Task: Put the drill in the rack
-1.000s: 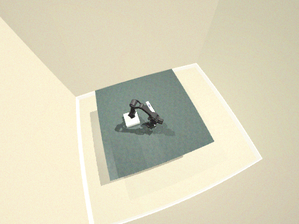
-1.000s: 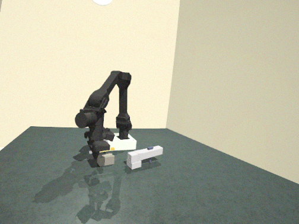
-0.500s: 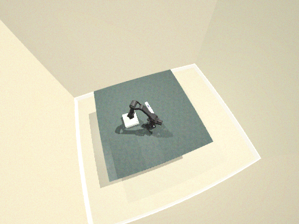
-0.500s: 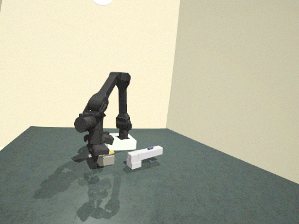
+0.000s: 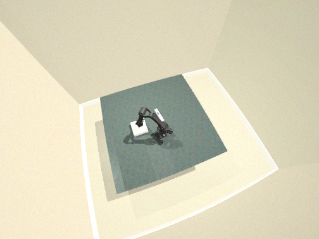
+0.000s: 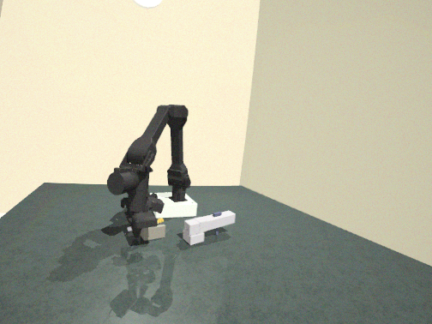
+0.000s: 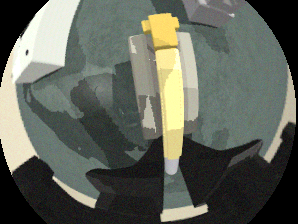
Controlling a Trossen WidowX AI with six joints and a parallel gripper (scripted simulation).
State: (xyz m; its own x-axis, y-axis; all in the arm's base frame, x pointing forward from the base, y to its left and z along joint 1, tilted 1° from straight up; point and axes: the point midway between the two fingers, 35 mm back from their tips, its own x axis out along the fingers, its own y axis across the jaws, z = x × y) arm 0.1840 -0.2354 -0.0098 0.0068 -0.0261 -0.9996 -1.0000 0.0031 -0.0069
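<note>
My gripper tip is 40 mm to the right of the yellow drill and 40 mm below it. Round my gripper tip: key (250 mm to the left, 70 mm ahead, 50 mm above); then grey slatted rack (50 mm to the left, 10 mm above); then fixture (220 mm to the left, 70 mm ahead, 40 mm above).
</note>
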